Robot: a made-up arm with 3 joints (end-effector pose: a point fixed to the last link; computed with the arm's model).
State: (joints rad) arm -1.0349 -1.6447 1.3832
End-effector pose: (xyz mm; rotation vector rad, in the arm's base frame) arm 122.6 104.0 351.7 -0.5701 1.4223 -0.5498
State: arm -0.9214 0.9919 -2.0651
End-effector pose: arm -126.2 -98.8 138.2 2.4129 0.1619 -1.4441
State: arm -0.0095 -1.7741 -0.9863
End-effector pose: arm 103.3 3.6 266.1 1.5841 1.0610 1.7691
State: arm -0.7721 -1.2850 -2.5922
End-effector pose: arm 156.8 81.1 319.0 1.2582 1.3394 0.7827
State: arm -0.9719 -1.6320 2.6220
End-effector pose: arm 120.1 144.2 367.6 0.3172 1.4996 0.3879
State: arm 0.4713 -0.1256 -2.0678
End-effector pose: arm 103.4 -357.2 325.6 1.0433 0.3817 -0.3762
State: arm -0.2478 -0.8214 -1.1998
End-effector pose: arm 151.4 -129.8 255.2 1.8326 0.2608 1.0020
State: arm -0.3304 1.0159 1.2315
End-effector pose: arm -179.1 -176.4 166.3 -0.3876 -1.8296 1.0600
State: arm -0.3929 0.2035 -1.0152
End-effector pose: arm 9.4 -245.5 201.3 1.8428 -0.6641 0.1661
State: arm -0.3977 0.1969 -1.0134
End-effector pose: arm 10.5 -244.0 200.9 1.8491 -0.6629 0.1722
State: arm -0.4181 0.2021 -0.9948
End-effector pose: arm 8.7 -239.7 198.6 1.8611 -0.6874 0.1730
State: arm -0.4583 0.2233 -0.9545
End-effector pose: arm 2.7 -231.4 194.2 1.8783 -0.7453 0.1648
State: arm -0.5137 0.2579 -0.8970
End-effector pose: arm -6.7 -219.6 188.5 1.8956 -0.8295 0.1458
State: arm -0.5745 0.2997 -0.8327
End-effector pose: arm -17.9 -205.9 183.0 1.9071 -0.9235 0.1170
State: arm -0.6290 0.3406 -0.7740
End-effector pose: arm -28.6 -192.9 178.8 1.9100 -1.0083 0.0839
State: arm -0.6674 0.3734 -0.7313
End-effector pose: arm -36.9 -183.4 176.5 1.9062 -1.0691 0.0549
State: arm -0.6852 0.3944 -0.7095
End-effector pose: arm -42.0 -178.8 175.5 1.8992 -1.1004 0.0359
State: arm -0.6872 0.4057 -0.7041
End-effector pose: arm -44.5 -178.3 175.4 1.8919 -1.1093 0.0261
